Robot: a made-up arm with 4 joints. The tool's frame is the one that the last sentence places.
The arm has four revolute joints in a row. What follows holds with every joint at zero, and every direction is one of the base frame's. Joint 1 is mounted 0.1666 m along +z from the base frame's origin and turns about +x. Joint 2 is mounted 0.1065 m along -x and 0.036 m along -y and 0.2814 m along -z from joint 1 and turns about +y. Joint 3 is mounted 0.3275 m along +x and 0.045 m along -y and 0.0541 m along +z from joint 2 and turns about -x. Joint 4 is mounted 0.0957 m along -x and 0.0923 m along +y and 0.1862 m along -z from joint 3 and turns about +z. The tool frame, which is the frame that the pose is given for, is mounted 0.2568 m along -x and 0.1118 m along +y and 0.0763 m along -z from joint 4; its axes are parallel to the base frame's.
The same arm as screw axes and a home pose.
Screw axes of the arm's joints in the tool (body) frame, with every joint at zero. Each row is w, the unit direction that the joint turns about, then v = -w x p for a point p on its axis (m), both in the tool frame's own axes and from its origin. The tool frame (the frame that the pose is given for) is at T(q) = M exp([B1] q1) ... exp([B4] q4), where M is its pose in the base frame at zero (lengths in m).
B1: w 1 0 0 v 0.0000 0.4898 0.1231
B2: w 0 1 0 v -0.2084 0.0000 0.0250
B3: w -1 0 0 v 0.0000 -0.2625 -0.2041
B4: w 0 0 1 v -0.1118 -0.2568 0.0000
M: xyz -0.1315 0.1231 -0.3232 (m) rpy 0.0000 0.0000 0.0000 (rad, as in URDF)

